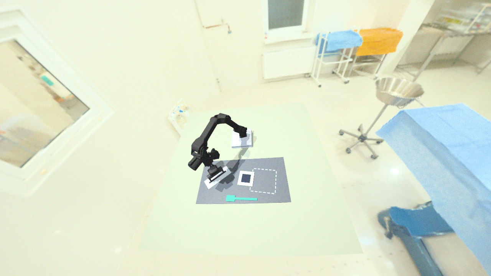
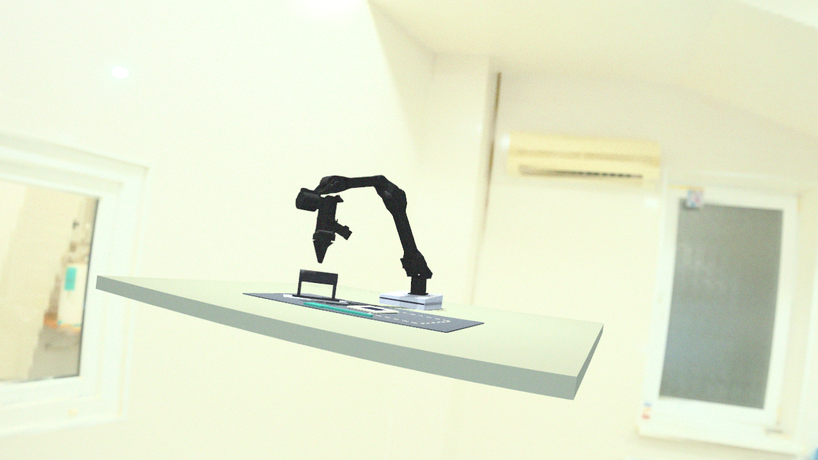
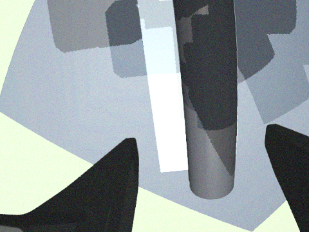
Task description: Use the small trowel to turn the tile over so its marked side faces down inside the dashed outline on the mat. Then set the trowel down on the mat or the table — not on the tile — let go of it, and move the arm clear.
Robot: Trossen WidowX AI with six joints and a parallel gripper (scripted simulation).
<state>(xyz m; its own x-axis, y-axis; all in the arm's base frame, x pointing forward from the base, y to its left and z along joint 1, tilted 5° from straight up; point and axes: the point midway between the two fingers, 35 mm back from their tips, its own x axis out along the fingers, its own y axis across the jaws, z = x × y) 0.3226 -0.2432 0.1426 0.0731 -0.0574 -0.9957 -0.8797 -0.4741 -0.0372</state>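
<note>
My gripper tip is now 2 cm to the right of the trowel and 8 cm above it. From my gripper tip the other things lie so: grey mat: 6 cm ahead, 19 cm to the left, 13 cm below; then white tile: 6 cm ahead, 22 cm to the left, 11 cm below; then teal flat tool: 20 cm ahead, 14 cm to the left, 11 cm below.
</note>
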